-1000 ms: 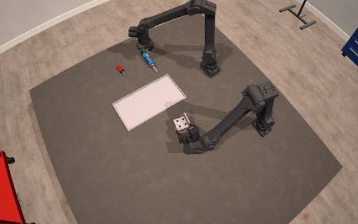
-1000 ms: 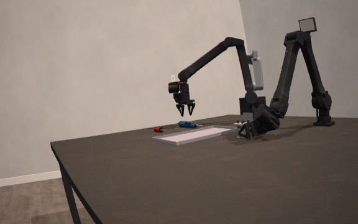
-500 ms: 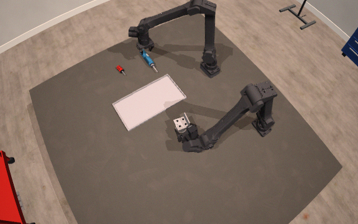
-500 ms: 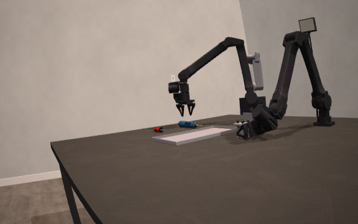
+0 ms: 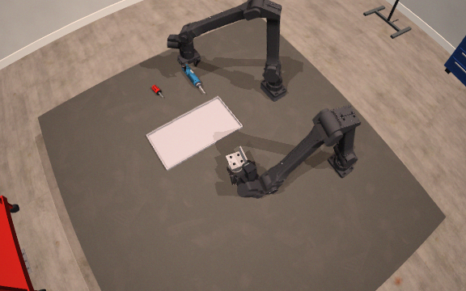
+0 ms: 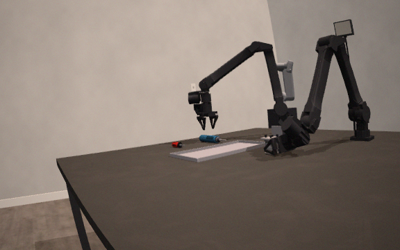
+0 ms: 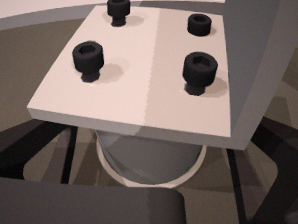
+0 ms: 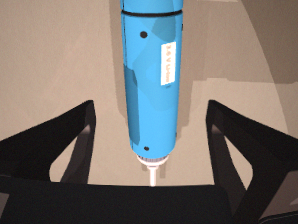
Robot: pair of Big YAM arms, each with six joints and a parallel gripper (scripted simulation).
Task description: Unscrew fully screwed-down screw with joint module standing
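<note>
My left hand is 5 cm below the white bracket plate. From my left hand the other things lie so: red tool: 58 cm to the right, 9 cm ahead, 1 cm below; then flat white tray: 26 cm to the right, 6 cm ahead, 2 cm below.
</note>
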